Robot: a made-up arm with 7 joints.
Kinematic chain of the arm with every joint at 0, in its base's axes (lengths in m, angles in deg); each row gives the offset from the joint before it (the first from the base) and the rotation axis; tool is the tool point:
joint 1: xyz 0 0.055 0 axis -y
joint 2: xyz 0 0.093 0 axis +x
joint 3: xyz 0 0 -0.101 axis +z
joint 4: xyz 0 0 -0.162 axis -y
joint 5: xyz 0 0 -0.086 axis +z
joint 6: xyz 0 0 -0.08 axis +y
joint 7: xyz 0 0 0 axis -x
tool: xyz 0 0 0
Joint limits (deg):
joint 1: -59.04..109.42
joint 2: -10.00..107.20
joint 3: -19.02..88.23
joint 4: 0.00..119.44
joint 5: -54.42..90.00
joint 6: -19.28..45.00
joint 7: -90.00..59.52
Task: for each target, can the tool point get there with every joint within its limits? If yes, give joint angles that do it. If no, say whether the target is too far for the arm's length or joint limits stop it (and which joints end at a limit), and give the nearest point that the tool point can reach.
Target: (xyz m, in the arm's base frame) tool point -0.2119 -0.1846 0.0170
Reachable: no: joint limits stop it (at a limit: joint 1, joint 2, joint 3, joint 4) | nearest point -0.0759 0.0701 -0.2049 | short by 0.364 m
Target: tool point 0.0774 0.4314 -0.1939
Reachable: yes | joints -27.22 65.66 -2.91 71.86 66.49 25.97 5.40
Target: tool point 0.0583 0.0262 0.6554
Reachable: no: too far | nearest point 0.1931 0.0814 0.2427 | short by 0.438 m
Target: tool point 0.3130 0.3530 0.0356
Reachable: yes | joints 71.29 27.74 19.98 59.32 -14.28 19.48 -1.28
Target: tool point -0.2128 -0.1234 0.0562
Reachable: no: joint limits stop it (at a limit: joint 1, joint 2, joint 3, joint 4) | nearest point -0.0759 0.0701 -0.2049 | short by 0.353 m
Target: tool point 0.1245 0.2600 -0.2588
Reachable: yes | joints -5.56 8.82 26.12 91.09 -15.63 22.97 -30.77
